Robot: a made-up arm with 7 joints. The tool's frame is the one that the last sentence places.
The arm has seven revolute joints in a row. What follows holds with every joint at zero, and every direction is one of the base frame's.
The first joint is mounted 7.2 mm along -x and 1.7 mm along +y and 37.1 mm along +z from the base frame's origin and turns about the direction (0, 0.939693, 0.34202), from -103.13 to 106.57 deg.
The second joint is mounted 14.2 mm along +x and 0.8 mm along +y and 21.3 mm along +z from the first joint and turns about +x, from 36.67 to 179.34 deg.
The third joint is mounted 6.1 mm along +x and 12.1 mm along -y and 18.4 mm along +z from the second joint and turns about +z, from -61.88 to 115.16 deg.
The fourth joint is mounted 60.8 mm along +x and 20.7 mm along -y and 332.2 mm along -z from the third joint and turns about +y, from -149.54 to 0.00 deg.
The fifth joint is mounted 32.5 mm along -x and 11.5 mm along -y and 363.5 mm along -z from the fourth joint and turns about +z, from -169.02 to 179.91 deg.
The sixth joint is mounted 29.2 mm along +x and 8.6 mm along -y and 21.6 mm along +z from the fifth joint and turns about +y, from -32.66 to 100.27 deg.
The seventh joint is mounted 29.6 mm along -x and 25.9 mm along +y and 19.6 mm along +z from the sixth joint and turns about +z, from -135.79 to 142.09 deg.
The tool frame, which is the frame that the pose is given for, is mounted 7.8 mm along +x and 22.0 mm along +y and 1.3 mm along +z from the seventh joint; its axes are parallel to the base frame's.
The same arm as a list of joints. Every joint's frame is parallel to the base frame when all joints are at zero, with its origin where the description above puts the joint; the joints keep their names.
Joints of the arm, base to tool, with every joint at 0 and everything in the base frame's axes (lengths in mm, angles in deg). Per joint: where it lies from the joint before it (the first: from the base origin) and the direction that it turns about. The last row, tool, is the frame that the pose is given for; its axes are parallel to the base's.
joint 1: axis 0 0.9397 0.342 xyz -7.2 1.7 37.1
joint 2: axis 1 0 0 xyz 14.2 0.8 21.3
joint 3: axis 0 0 1 xyz 6.1 -12.1 18.4
joint 4: axis 0 1 0 xyz 60.8 -20.7 -332.2
joint 5: axis 0 0 1 xyz -32.5 -11.5 -363.5
joint 6: axis 0 1 0 xyz 29.2 -8.6 21.6
joint 7: axis 0 0 1 xyz -29.6 25.9 19.6
tool: xyz 7.8 22 1.3
Joint limits (deg, base to tool): -103.13..106.57 36.67..179.34 -61.88..115.16 -149.54..0 -169.02..179.91 -32.66..100.27 -135.79..142.09

